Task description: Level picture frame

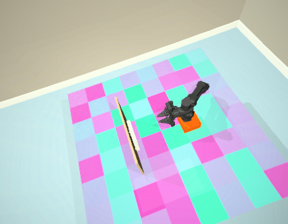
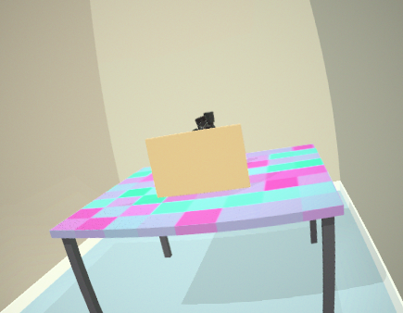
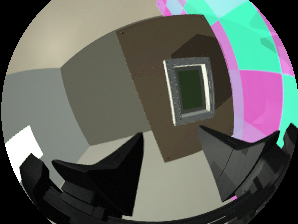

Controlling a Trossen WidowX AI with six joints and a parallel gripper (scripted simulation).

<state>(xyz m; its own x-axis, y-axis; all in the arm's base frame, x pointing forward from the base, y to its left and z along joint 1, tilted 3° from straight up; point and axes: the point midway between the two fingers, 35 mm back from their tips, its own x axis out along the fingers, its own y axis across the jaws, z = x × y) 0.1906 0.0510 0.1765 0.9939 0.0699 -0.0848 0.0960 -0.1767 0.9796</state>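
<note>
Right now my gripper tip is 19 cm short of the picture frame, 3 cm to the right of it and 9 cm above it. From my gripper tip the other things lie so: tan wall panel 20 cm ahead, 2 cm to the left, 10 cm below.
</note>
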